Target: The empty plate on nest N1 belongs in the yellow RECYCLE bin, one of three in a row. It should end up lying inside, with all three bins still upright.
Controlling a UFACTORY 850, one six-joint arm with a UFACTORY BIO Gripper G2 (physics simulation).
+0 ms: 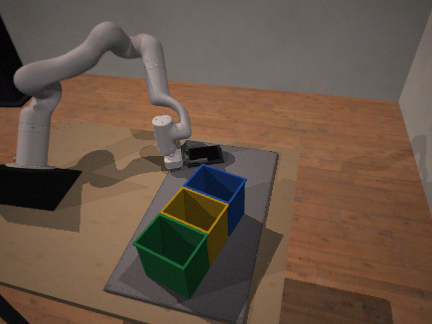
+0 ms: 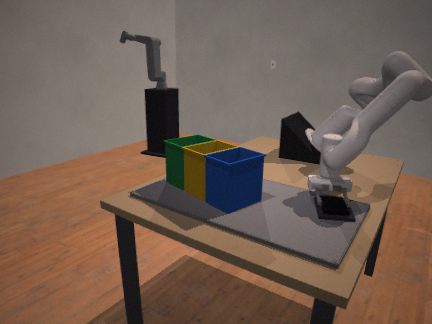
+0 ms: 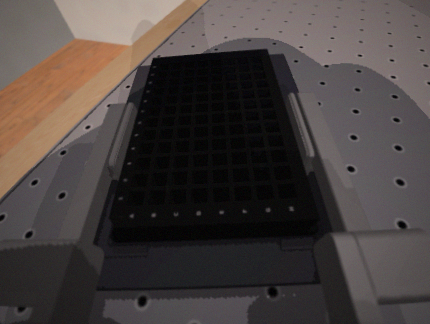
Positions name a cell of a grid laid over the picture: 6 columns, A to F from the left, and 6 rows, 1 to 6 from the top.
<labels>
A green bin shows in image 1 (C5) and in image 2 (C3); in image 3 it is out of frame. A yellow recycle bin shows in image 1 (C4) and in image 2 (C3); in image 3 it is out of frame. A blue general bin shows in image 1 (D4) and in image 2 (D4); in image 3 it is out of frame.
</labels>
